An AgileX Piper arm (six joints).
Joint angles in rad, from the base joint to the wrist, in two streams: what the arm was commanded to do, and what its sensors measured. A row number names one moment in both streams.
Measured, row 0:
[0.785 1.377 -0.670 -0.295 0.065 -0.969]
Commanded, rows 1 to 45:
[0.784 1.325 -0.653 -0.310 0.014 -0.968]
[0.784 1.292 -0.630 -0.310 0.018 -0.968]
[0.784 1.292 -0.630 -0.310 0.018 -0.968]
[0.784 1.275 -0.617 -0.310 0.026 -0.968]
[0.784 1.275 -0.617 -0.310 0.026 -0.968]
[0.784 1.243 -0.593 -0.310 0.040 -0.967]
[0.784 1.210 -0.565 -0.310 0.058 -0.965]
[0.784 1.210 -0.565 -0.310 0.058 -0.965]
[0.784 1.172 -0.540 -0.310 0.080 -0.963]
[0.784 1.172 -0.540 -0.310 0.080 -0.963]
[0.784 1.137 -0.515 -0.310 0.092 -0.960]
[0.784 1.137 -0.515 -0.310 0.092 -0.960]
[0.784 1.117 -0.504 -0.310 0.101 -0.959]
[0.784 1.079 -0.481 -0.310 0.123 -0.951]
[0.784 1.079 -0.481 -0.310 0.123 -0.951]
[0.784 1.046 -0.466 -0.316 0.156 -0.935]
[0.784 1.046 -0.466 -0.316 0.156 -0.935]
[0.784 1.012 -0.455 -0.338 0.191 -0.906]
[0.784 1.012 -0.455 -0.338 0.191 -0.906]
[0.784 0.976 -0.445 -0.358 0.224 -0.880]
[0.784 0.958 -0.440 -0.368 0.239 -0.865]
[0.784 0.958 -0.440 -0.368 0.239 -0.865]
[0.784 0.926 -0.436 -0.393 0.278 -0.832]
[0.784 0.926 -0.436 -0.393 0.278 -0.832]
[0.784 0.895 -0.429 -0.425 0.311 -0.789]
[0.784 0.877 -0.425 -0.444 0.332 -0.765]
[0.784 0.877 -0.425 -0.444 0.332 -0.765]
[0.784 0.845 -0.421 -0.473 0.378 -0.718]
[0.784 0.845 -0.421 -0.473 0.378 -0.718]
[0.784 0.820 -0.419 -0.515 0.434 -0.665]
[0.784 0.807 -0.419 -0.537 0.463 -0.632]
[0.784 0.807 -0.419 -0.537 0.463 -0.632]
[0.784 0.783 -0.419 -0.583 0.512 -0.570]
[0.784 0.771 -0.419 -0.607 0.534 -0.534]
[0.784 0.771 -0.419 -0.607 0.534 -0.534]
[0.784 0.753 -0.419 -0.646 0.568 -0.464]
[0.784 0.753 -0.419 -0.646 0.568 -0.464]
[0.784 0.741 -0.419 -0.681 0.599 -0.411]
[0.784 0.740 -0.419 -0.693 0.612 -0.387]
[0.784 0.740 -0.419 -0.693 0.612 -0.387]
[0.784 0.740 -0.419 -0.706 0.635 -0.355]
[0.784 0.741 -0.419 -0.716 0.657 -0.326]
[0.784 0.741 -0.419 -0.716 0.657 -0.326]
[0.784 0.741 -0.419 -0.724 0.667 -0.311]
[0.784 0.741 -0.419 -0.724 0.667 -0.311]
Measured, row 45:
[0.785 0.751 -0.412 -0.649 0.676 -0.355]
